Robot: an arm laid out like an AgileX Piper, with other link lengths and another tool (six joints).
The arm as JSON. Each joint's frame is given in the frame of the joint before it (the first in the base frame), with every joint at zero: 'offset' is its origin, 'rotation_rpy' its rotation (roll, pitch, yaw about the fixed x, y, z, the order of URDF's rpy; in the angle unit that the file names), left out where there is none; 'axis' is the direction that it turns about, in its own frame. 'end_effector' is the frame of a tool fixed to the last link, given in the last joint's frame.
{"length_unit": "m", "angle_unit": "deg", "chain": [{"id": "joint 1", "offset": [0.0, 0.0, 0.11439], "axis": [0.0, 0.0, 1.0]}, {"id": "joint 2", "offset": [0.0, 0.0, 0.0], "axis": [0.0, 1.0, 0.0]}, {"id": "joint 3", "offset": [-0.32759, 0.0, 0.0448], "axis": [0.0, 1.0, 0.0]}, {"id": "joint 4", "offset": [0.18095, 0.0, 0.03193], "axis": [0.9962, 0.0, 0.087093]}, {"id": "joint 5", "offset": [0.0, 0.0, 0.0], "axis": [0.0, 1.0, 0.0]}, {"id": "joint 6", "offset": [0.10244, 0.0, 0.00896], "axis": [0.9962, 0.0, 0.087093]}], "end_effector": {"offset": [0.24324, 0.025, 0.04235], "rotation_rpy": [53.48, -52.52, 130.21]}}
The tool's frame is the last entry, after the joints.
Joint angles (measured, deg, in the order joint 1, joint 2, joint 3, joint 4, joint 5, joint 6), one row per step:
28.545, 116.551, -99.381, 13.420, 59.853, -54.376
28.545, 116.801, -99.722, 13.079, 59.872, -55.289
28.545, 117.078, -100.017, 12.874, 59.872, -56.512
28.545, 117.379, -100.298, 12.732, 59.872, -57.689
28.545, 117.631, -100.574, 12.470, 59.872, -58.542
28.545, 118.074, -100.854, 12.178, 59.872, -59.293
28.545, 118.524, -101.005, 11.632, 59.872, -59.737
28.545, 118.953, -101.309, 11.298, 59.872, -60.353
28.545, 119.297, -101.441, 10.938, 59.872, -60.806
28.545, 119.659, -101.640, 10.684, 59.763, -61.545
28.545, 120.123, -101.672, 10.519, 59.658, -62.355
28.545, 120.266, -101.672, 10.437, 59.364, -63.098
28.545, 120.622, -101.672, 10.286, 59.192, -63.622
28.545, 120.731, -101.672, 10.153, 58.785, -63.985
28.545, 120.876, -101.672, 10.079, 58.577, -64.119
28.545, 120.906, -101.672, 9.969, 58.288, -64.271
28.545, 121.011, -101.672, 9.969, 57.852, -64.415
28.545, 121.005, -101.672, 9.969, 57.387, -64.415
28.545, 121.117, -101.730, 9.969, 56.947, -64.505
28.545, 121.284, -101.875, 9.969, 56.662, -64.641
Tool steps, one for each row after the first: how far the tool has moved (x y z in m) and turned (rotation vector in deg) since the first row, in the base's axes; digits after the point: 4 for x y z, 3 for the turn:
0.0017, -0.0011, -0.0012, -0.423, -0.519, 0.924
0.0029, -0.0018, -0.0026, -0.813, -1.024, 2.103
0.0039, -0.0022, -0.0041, -1.160, -1.449, 3.227
0.0053, -0.0031, -0.0055, -1.533, -1.860, 4.076
0.0065, -0.0042, -0.0084, -1.998, -2.081, 4.842
0.0078, -0.0068, -0.0123, -2.687, -2.189, 5.384
0.0094, -0.0080, -0.0151, -3.146, -2.411, 6.037
0.0102, -0.0097, -0.0179, -3.635, -2.512, 6.549
0.0117, -0.0106, -0.0203, -4.021, -2.796, 7.280
0.0118, -0.0117, -0.0243, -4.454, -2.813, 8.072
0.0131, -0.0118, -0.0253, -4.613, -3.208, 8.728
0.0136, -0.0126, -0.0283, -4.925, -3.258, 9.235
0.0158, -0.0125, -0.0288, -5.008, -3.692, 9.523
0.0169, -0.0125, -0.0299, -5.083, -3.818, 9.629
0.0186, -0.0125, -0.0299, -5.119, -4.144, 9.736
0.0207, -0.0116, -0.0301, -5.035, -4.489, 9.780
0.0232, -0.0105, -0.0293, -4.870, -4.918, 9.676
0.0257, -0.0094, -0.0292, -4.756, -5.297, 9.665
0.0277, -0.0085, -0.0295, -4.692, -5.578, 9.729

